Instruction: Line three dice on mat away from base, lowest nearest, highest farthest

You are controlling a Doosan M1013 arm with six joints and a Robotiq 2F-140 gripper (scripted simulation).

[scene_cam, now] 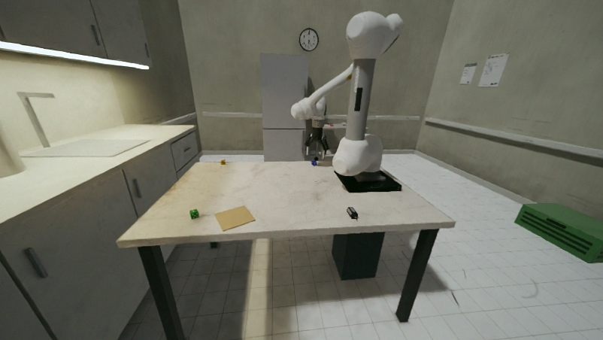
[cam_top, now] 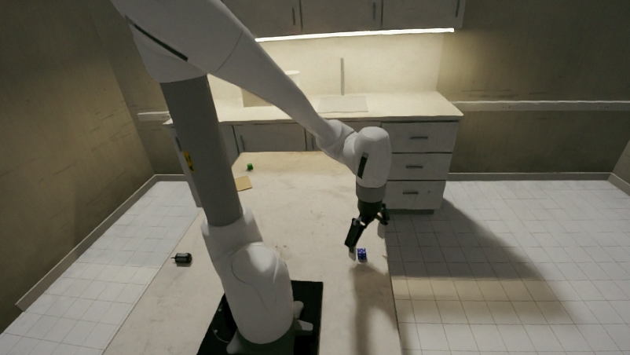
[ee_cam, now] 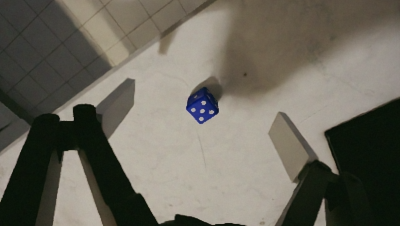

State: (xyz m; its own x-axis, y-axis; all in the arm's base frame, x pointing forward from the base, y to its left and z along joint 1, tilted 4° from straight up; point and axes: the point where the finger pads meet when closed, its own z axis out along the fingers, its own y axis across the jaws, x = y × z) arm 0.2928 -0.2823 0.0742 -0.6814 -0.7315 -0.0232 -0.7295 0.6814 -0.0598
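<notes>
The blue die is 60 mm below my hand, 20 mm to the left of it and 10 mm ahead of it. From my hand the other things lie so: yellow die: 690 mm ahead, 60 mm below, 10 mm to the right; tan mat: 680 mm to the left, 470 mm ahead, 70 mm below; green die: 670 mm to the left, 650 mm ahead, 60 mm below.
</notes>
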